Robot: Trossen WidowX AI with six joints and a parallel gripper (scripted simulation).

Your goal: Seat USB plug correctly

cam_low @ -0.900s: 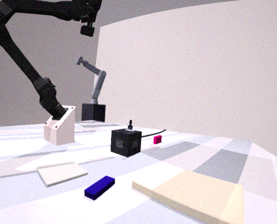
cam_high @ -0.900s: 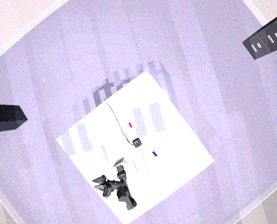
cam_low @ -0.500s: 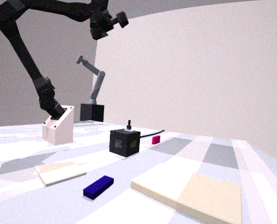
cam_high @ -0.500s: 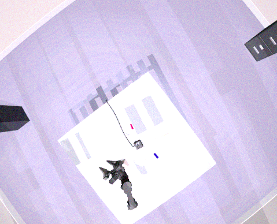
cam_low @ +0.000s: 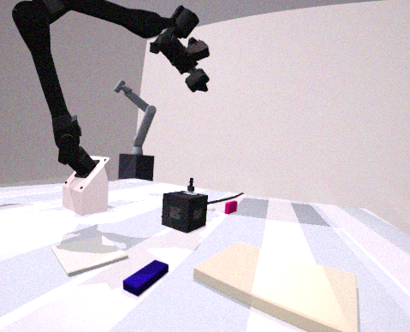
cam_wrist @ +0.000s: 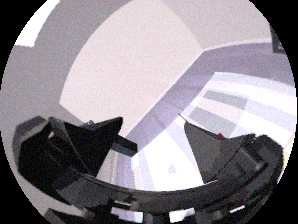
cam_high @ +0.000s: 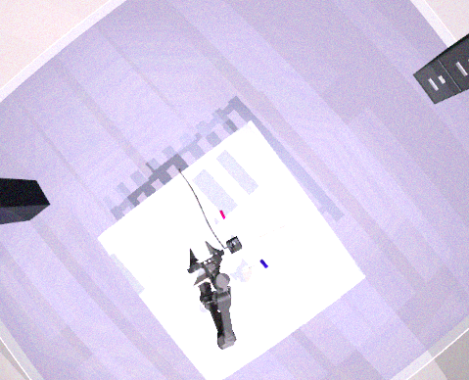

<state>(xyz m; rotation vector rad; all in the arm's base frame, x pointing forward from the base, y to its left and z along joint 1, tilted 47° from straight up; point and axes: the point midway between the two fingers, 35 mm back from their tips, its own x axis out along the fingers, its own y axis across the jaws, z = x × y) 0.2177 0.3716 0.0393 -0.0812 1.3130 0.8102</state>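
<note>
Right now my gripper tip is 8 cm short of the USB plug, 15 cm to the left of it and 32 cm above it. Round my gripper tip: beige board 31 cm ahead, 31 cm to the right, 41 cm below; blue block 16 cm ahead, 39 cm to the right, 41 cm below; magenta block 13 cm ahead, 3 cm to the left, 40 cm below.
</note>
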